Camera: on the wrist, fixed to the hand. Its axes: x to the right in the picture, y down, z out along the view.
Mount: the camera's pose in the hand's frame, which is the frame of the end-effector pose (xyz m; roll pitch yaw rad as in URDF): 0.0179 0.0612 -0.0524 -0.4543 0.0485 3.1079
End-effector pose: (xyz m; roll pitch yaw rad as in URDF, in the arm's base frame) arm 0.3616 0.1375 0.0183 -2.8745 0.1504 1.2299
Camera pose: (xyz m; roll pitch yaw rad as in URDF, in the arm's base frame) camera 0.4379 0.1347 0.0496 2.4133 -0.1881 -1.8656
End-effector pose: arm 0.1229 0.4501 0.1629 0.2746 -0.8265 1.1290
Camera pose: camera 0.0726 0.5148 0.1531 -0.7805 0.8629 -2.0827
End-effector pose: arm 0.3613 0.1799 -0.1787 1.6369 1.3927 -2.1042
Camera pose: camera 0.3689 0.0980 -0.1849 -1.7774 -1.4222 0.7203
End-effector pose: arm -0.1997 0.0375 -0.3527 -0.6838 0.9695 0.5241
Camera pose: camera -0.2547 0.0223 -0.4123 0.2243 -0.9106 -2.6101
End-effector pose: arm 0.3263 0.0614 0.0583 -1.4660 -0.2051 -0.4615
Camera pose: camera 0.3337 0.0067 -0.0030 1.0228 0.2434 2.7262
